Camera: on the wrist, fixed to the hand. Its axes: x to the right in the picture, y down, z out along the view.
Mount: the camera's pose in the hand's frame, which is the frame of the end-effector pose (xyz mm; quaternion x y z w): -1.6 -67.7 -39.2 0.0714 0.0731 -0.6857 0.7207
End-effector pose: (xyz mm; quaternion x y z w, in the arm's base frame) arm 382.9 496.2 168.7 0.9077 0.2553 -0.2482 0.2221
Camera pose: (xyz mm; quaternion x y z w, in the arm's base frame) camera 356.1 568.6 181.4 -0.5131 -0.8049 0.2830 0.0936
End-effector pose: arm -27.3 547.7 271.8 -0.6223 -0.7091 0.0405 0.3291
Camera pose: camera -65.0 517.4 333.3 0.0583 -0.9108 -0.1913 0.3612
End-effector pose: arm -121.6 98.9 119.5 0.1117 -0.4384 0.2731 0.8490
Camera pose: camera -57.5 59.2 98.4 0.4217 -0.1578 -0.3459 0.8232
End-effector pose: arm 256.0 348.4 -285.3 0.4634 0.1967 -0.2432 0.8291
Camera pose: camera 211.1 352.0 -349.3 0.2761 0.5028 -0.7240 0.3833
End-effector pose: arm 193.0 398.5 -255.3 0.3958 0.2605 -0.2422 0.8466
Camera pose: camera 140.3 391.5 -312.7 0.1848 0.5037 -0.7448 0.3968
